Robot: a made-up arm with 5 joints.
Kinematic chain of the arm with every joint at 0, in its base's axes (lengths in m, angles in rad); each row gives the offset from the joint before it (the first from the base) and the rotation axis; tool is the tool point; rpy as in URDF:
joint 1: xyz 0 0 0.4 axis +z
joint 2: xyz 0 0 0 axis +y
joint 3: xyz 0.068 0 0.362 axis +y
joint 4: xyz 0.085 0 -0.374 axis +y
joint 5: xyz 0.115 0 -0.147 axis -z
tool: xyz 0 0 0 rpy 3.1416 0 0
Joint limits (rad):
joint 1: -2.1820..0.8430
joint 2: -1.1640..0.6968
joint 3: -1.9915..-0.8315
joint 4: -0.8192..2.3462
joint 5: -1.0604..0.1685
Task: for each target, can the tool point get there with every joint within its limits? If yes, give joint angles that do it. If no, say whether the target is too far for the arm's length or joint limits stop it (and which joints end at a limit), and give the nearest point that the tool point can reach.
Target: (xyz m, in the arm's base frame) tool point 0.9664 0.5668 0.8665
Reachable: no: too far | nearest point 0.7067 0.4145 0.7412 | short by 0.326 m
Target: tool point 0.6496 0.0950 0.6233
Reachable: yes | joints 0.1452 0.3050 -1.7933 1.5661 -0.1966
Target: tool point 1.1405 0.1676 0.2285
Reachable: no: too far | nearest point 0.7926 0.1165 0.3927 | short by 0.388 m
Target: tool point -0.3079 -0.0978 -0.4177
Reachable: no: joint limits stop it (at a limit: joint 1, joint 2, joint 3) | nearest point -0.2160 -0.3082 0.0931 | short by 0.560 m
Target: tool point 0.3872 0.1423 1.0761
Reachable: yes | joints 0.3522 -0.3035 -1.8191 0.9891 -0.5245
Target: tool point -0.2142 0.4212 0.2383
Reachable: no: joint limits stop it (at a limit: joint 1, joint 2, joint 3) | nearest point 0.1559 0.1749 0.2475 | short by 0.445 m
